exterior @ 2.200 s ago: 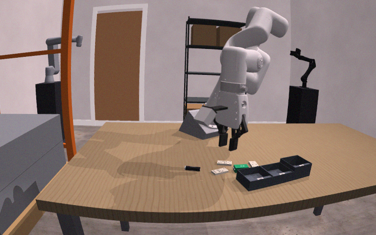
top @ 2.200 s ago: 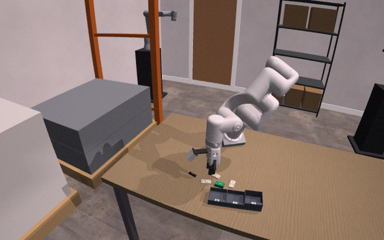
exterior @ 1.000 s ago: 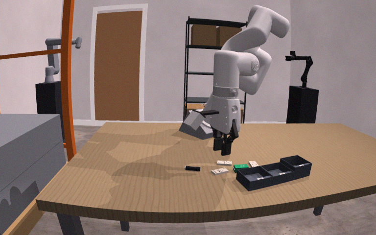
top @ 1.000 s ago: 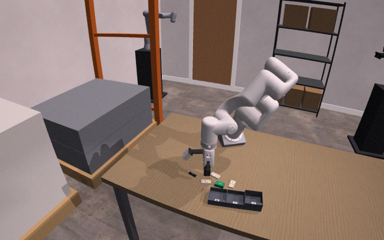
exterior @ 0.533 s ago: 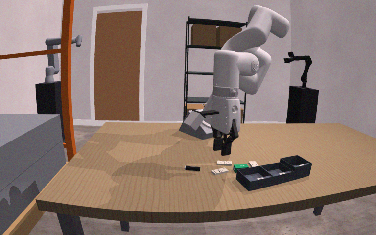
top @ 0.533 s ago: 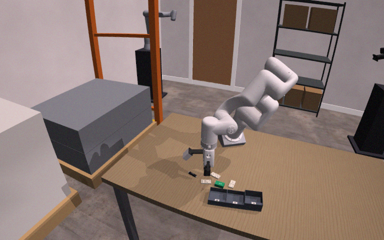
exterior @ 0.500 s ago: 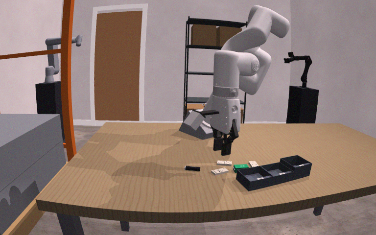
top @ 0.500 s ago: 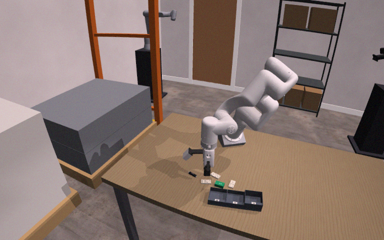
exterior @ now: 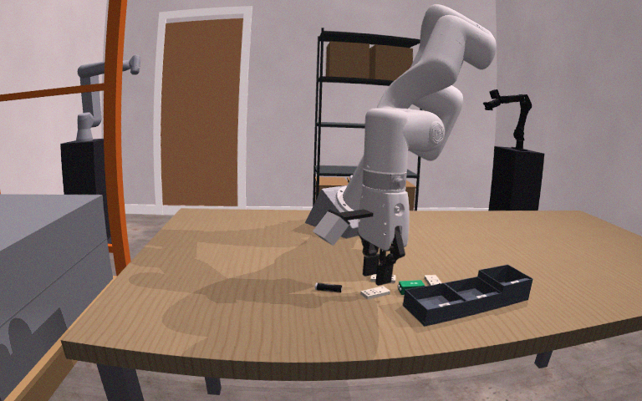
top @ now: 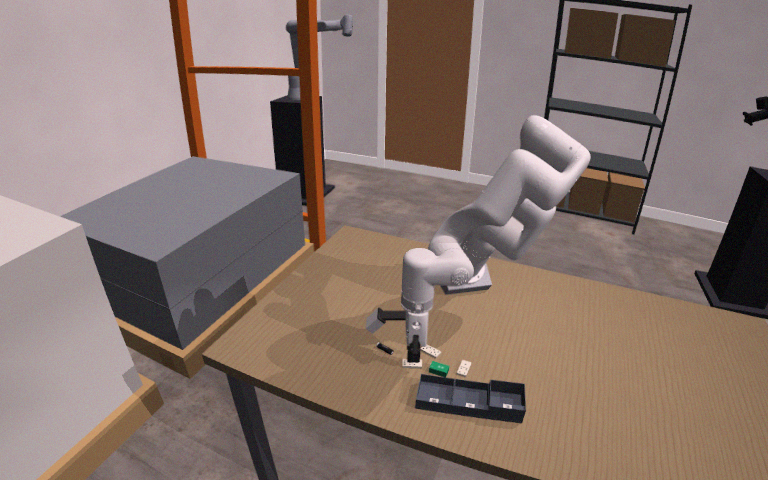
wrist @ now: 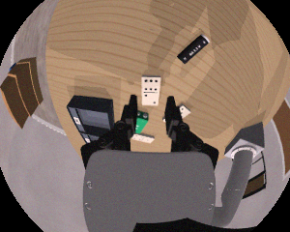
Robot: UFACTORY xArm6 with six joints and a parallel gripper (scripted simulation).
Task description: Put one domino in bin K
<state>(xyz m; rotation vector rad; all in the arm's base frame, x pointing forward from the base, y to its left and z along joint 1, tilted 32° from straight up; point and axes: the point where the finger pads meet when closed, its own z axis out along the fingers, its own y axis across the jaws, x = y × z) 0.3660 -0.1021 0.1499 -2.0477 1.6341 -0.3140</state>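
The green block lies 60 mm to the left of my hand and 40 mm below it. Round my hand: black cylinder: 20 mm behind, 80 mm to the right, 40 mm below.
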